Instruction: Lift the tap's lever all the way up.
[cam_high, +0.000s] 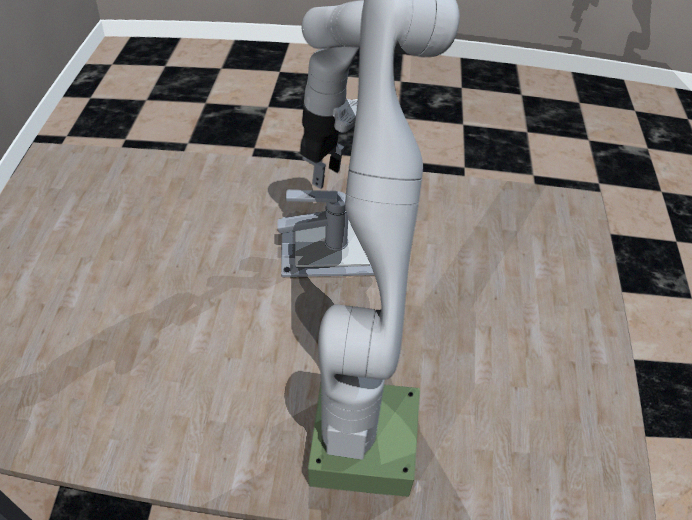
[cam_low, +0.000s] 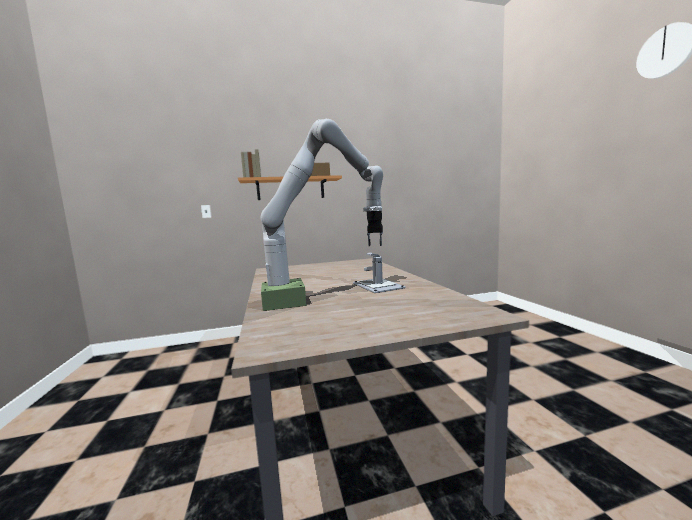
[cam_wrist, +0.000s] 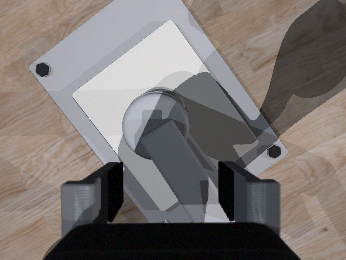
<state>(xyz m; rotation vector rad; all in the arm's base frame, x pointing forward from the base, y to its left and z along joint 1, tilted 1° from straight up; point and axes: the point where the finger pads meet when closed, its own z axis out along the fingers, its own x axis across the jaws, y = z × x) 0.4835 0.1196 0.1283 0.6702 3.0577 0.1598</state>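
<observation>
My gripper is now 10 mm past the flat lever, 30 mm to the right of it and 70 mm above it. Also, from my hand: grey tap: 110 mm below.
</observation>
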